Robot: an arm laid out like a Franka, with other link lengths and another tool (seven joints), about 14 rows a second.
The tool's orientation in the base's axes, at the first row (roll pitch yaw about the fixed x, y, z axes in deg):
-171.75, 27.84, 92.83
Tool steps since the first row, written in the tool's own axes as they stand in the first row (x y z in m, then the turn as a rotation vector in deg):
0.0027, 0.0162, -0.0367, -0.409, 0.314, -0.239
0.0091, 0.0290, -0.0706, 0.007, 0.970, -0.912
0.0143, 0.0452, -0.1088, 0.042, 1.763, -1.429
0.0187, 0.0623, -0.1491, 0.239, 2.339, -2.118
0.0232, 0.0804, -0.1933, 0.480, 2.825, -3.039
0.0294, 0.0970, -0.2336, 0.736, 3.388, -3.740
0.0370, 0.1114, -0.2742, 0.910, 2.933, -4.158
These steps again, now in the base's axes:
0.0204, 0.0193, 0.0288, 0.358, -0.255, 0.360
0.0369, 0.0406, 0.0539, 1.072, 0.416, 0.672
0.0573, 0.0628, 0.0828, 1.919, 0.675, 1.007
0.0789, 0.0853, 0.1138, 2.564, 1.162, 1.445
0.1020, 0.1096, 0.1481, 3.147, 1.797, 2.077
0.1231, 0.1337, 0.1784, 3.779, 2.342, 2.499
0.1419, 0.1592, 0.2085, 3.370, 2.700, 2.842

